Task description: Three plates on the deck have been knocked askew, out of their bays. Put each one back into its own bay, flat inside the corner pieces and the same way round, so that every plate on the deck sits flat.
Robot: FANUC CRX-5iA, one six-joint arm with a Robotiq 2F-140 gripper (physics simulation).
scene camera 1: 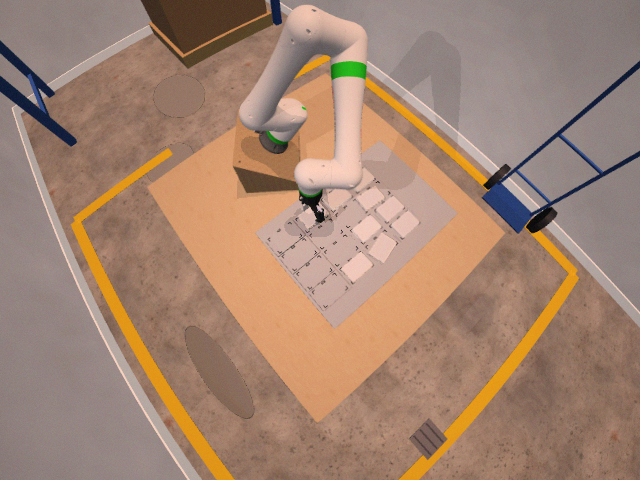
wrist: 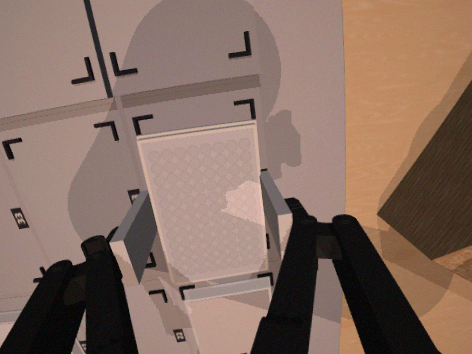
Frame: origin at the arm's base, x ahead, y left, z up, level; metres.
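Seen in the pictures: gripper, fingertip midpoint: (scene camera 1: 312, 216) (wrist: 207, 198); arm's base, link origin: (scene camera 1: 273, 140).
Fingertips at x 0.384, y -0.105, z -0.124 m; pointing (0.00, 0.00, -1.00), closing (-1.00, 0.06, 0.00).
Note:
Offsets run from my fingertips to a thing's top centre. "pt": to the spot under its first point. Level surfaces: height alone.
My gripper (scene camera 1: 320, 217) (wrist: 207, 198) points down over the grey deck @[0.016 m down] (scene camera 1: 431, 209) (wrist: 310, 65) and is shut on a white plate @[0.009 m left, 0.000 m ahead, 0.011 m up] (scene camera 1: 308, 220) (wrist: 200, 185), with one pad at each long side. In the wrist view the plate lies along a bay, its far short edge just short of two black corner pieces. Its near end covers part of the bay, and I cannot tell whether it touches the deck. A neighbouring plate @[0.162 m left, 0.010 m ahead, 0.002 m down] (wrist: 232, 320) (scene camera 1: 338, 198) is close to its near end. Another plate @[0.130 m left, 0.342 m ahead, 0.000 m up] (scene camera 1: 382, 246) is turned askew. More plates @[0.022 m right, 0.320 m ahead, 0.002 m down] (scene camera 1: 356, 267) @[0.149 m left, 0.224 m ahead, 0.002 m down] (scene camera 1: 366, 228) @[0.306 m left, 0.341 m ahead, 0.002 m down] (scene camera 1: 405, 224) stand in rows.
The arm's wooden pedestal (scene camera 1: 261, 178) (wrist: 435, 185) stands beside the deck. The bay beyond the held plate shows corner pieces @[pt 0.106 m right, 0.035 m ahead, 0.002 m down] (wrist: 120, 67). A blue hand truck (scene camera 1: 509, 207) stands past the yellow floor line (scene camera 1: 423, 126). A large brown box (scene camera 1: 206, 25) stands at the back.

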